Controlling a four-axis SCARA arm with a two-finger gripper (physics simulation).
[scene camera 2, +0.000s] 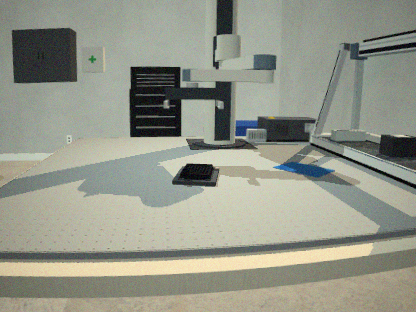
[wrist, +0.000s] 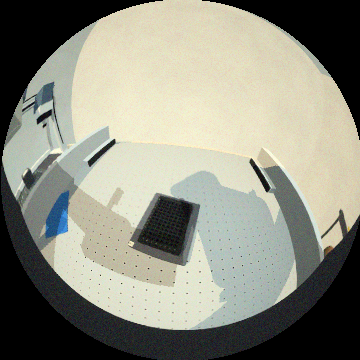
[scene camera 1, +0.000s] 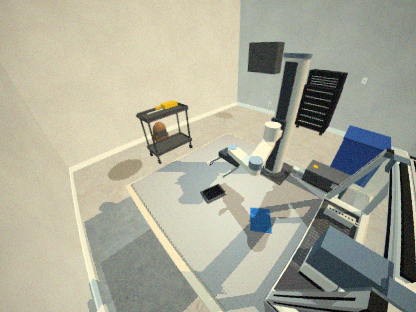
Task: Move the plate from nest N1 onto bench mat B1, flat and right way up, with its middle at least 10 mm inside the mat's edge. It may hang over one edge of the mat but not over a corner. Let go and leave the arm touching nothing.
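Frame: origin at the arm's base, x left, y back, z up, level; metres.
Where they show: gripper, between the fingertips: (scene camera 2: 193, 105) (wrist: 182, 137) (scene camera 1: 214, 170); arm's base, origin of its link: (scene camera 2: 219, 146) (scene camera 1: 271, 169).
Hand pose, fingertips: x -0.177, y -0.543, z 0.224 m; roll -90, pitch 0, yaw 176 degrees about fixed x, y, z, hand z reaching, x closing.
Note:
Things, the pixels of their top centre, and the offset from my fingertips. "spot": a spot on its surface instead. Level surfaces: height alone.
- black plate, centre of its top: (wrist: 167, 220) (scene camera 2: 197, 168) (scene camera 1: 213, 191) dz -0.185, dx +0.010, dy -0.026 m
- dark grey nest N1, centre of its top: (wrist: 167, 222) (scene camera 2: 197, 172) (scene camera 1: 213, 192) dz -0.197, dx +0.010, dy -0.026 m
- blue bench mat B1, height of its surface: dz -0.209 m
- dark box, a spot on its surface: (scene camera 2: 286, 129) spot: dz -0.147, dx +0.530, dy +0.577 m
The black plate (scene camera 1: 214, 192) (scene camera 2: 196, 171) (wrist: 169, 225) is a gridded rectangle lying flat in the dark grey nest N1 (scene camera 1: 205, 200) (scene camera 2: 195, 183) (wrist: 156, 251) on the table. The blue bench mat B1 (scene camera 1: 261, 220) (scene camera 2: 306, 169) (wrist: 58, 215) lies flat apart from the nest, to its right in both scene views and to its left in the wrist view. No plate lies on the mat. My gripper (scene camera 1: 216, 169) (scene camera 2: 193, 104) (wrist: 182, 137) is open and empty. It hangs above the table, clear of the plate, its two fingers wide apart.
The arm's column (scene camera 1: 288, 115) (scene camera 2: 212, 131) stands behind the nest. A framed machine (scene camera 1: 350, 170) (scene camera 2: 356, 95) and a dark box (scene camera 1: 326, 176) (scene camera 2: 286, 129) stand at the right in the scene views. A black cart (scene camera 1: 172, 144) stands beyond the table at the left.

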